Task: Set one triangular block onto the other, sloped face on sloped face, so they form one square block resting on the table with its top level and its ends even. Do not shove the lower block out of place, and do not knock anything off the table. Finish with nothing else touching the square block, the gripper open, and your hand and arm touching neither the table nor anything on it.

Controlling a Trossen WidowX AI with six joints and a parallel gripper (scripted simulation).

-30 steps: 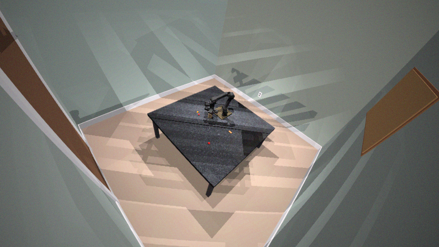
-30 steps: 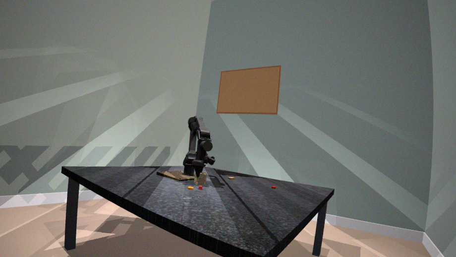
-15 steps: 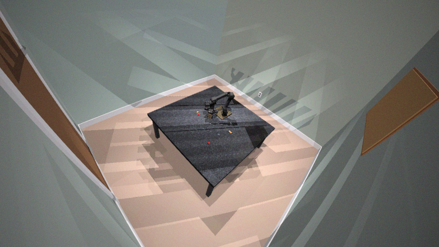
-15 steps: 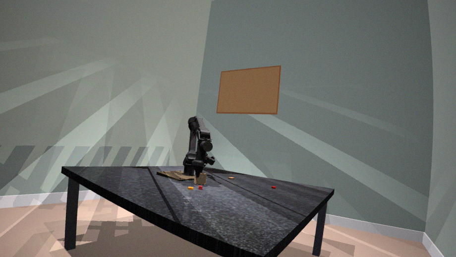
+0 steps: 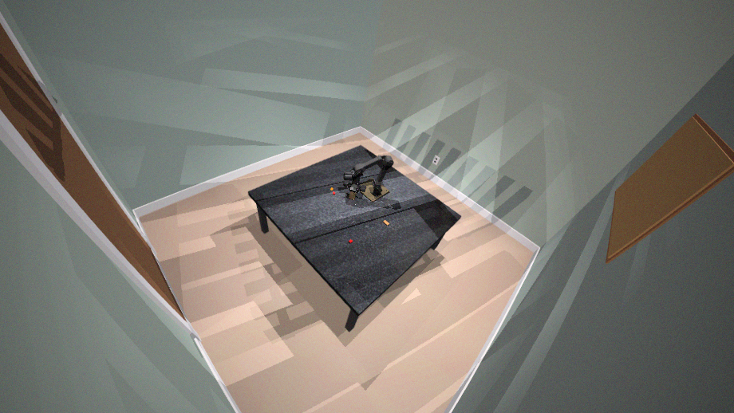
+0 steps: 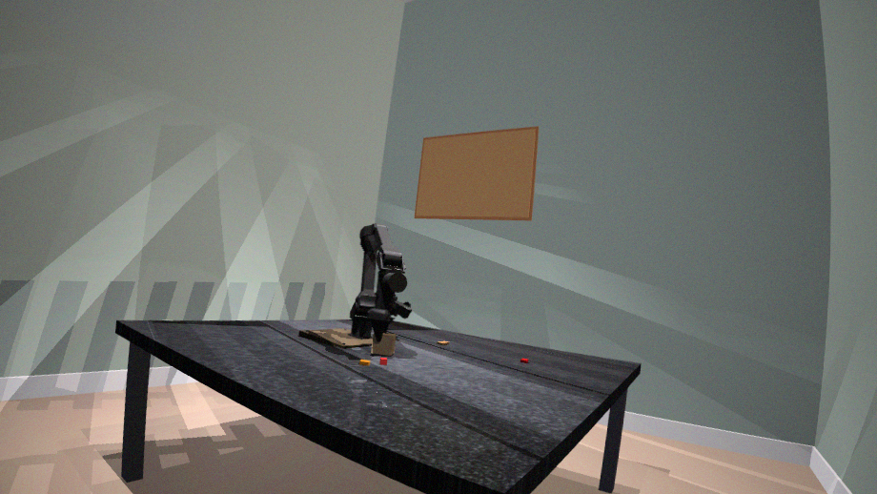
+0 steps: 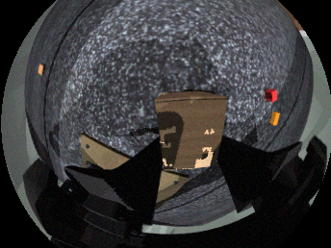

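My gripper tip is 10 mm below the tan triangular block. Round my gripper tip: red cube (120 mm to the right, 110 mm ahead, 30 mm below); orange piece (170 mm to the right, 90 mm ahead, 30 mm below).
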